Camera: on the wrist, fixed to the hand. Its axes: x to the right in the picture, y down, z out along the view.
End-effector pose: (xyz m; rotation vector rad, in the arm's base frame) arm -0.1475 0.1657 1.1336 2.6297 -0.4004 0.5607
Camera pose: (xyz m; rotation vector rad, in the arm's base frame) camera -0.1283 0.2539 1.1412 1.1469 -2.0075 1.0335
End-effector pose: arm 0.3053 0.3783 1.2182 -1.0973 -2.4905 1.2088
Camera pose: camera 0.2759 0.3729 1.3037 2.5182 1.1404 -0.0558
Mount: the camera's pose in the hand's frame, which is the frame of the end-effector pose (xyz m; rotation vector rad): 0.0037 -0.0810 -0.0403 -0.6549 0.3746 1.5264
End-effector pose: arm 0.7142 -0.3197 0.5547 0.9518 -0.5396 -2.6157
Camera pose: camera 0.7258 -0.2594 0.4881 0.4194 -0.1239 -1.0507
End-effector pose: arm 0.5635 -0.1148 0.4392 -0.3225 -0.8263 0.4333
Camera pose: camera 0.6162 -0.1874 0.4513 -1.6204 -0.1757 1.4529
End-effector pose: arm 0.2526 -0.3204 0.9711 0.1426 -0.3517 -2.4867
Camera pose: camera 0.2113 -0.2686 0.9094 0.0259 0.4156 -0.9222
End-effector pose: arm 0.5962 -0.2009 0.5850 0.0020 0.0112 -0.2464
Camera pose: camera 0.5796 -0.2802 0.5446 -0.5763 0.4455 1.2961
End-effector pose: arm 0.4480 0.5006 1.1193 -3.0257 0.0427 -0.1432
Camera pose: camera 0.4497 0.5765 1.1687 1.8125 -1.9467 0.4261
